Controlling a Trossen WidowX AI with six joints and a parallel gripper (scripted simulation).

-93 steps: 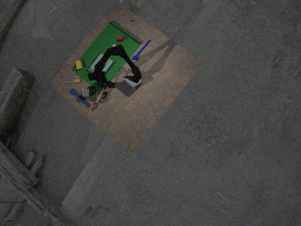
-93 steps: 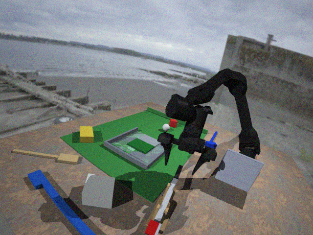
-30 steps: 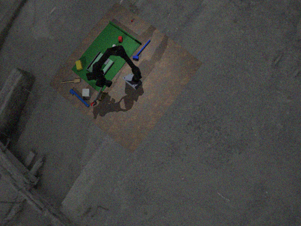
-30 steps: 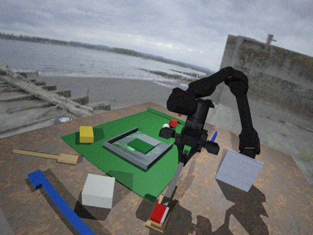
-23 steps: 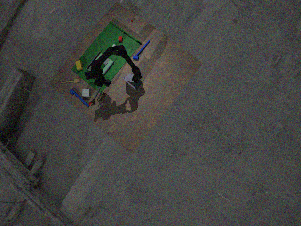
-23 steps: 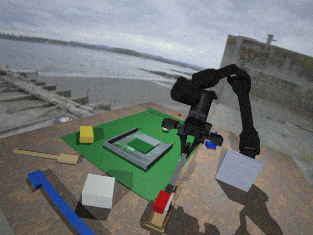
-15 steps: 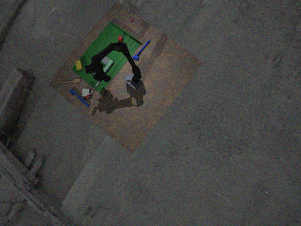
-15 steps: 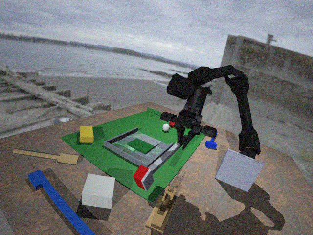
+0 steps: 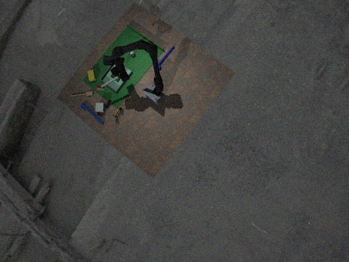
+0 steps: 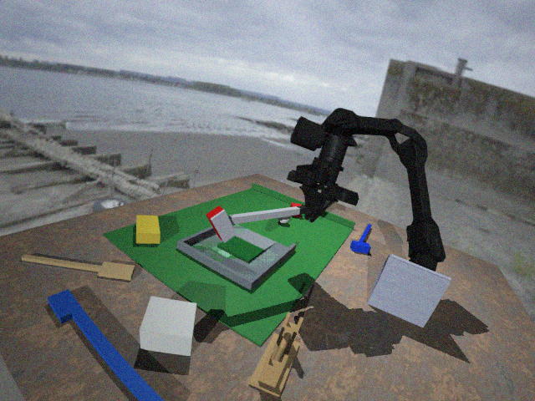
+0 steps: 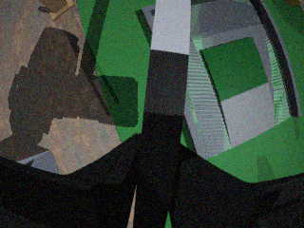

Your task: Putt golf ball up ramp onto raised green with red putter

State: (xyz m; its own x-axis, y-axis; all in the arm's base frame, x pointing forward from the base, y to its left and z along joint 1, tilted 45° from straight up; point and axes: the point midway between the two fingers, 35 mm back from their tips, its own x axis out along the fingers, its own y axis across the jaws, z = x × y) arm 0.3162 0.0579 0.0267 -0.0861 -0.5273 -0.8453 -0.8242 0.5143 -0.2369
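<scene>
Right now the red putter is 10 cm to the left of my gripper tip, 6 cm ahead of it and 2 cm above it. The rest, counted from my gripper tip: white golf ball (25 cm to the right, 12 cm below, 12 cm ahead); yellow block (37 cm ahead, 13 cm to the left, 12 cm below); wooden piece (30 cm to the left, 11 cm below, 7 cm behind).
</scene>
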